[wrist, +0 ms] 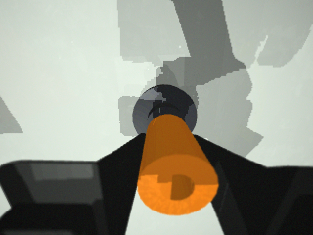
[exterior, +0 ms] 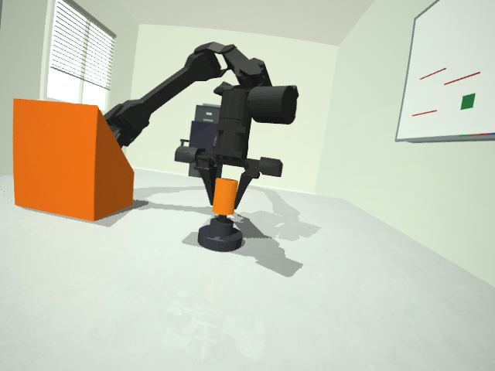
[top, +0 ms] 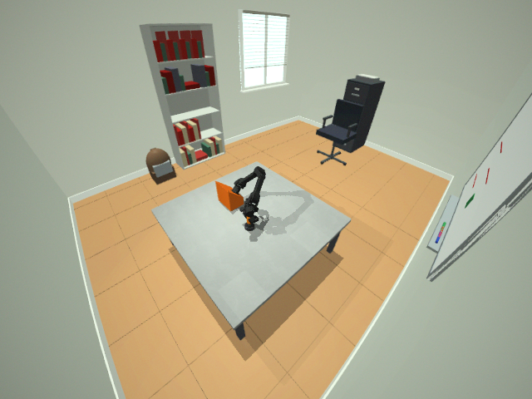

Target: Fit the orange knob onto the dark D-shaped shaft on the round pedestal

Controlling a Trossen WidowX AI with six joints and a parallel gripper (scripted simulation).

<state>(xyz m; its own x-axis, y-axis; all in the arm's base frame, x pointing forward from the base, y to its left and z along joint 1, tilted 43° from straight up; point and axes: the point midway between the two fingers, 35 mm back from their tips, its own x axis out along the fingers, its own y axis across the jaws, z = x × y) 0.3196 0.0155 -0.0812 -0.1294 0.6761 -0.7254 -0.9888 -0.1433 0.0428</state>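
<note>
Right now my gripper tip is 2 cm below the knob. From my gripper tip the other things lie so: dark pedestal (4 cm below).
</note>
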